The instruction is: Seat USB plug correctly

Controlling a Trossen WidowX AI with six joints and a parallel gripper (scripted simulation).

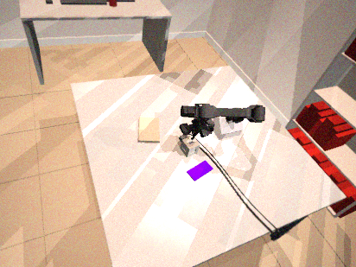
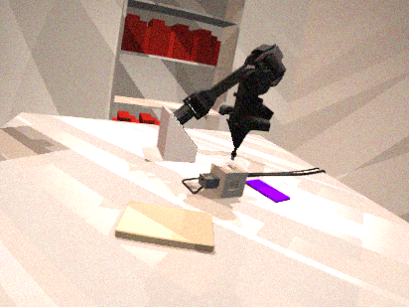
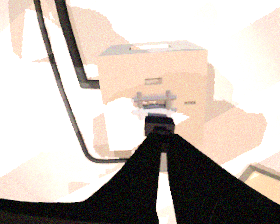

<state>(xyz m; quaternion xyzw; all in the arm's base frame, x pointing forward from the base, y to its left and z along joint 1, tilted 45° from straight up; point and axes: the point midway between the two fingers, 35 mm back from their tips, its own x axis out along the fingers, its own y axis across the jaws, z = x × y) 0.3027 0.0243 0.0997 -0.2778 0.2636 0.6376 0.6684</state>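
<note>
The USB plug is 2 cm below my gripper tip. The rest, counted from my gripper tip: purple card 14 cm to the left, 13 cm below; then tan board 17 cm ahead, 22 cm to the right, 13 cm below; then USB socket 1 cm to the right, 7 cm below.
</note>
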